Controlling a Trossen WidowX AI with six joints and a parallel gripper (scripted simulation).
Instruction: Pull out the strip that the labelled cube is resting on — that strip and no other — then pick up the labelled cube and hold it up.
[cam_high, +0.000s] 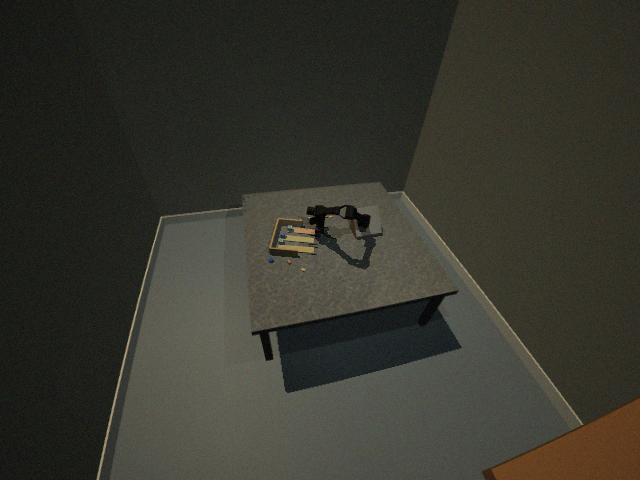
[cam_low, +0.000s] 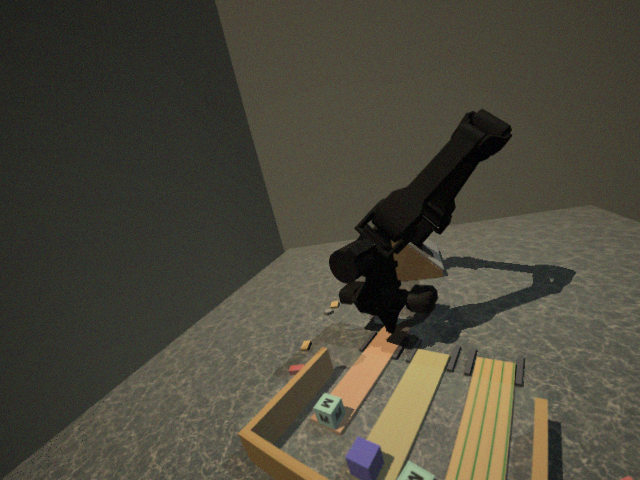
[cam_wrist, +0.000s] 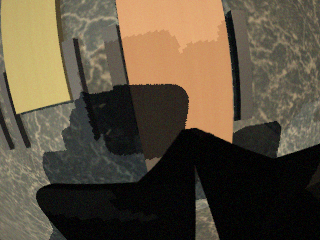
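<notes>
Now: the strip 100 mm ahead of my gripper tip and 30 mm to the right of it.
</notes>
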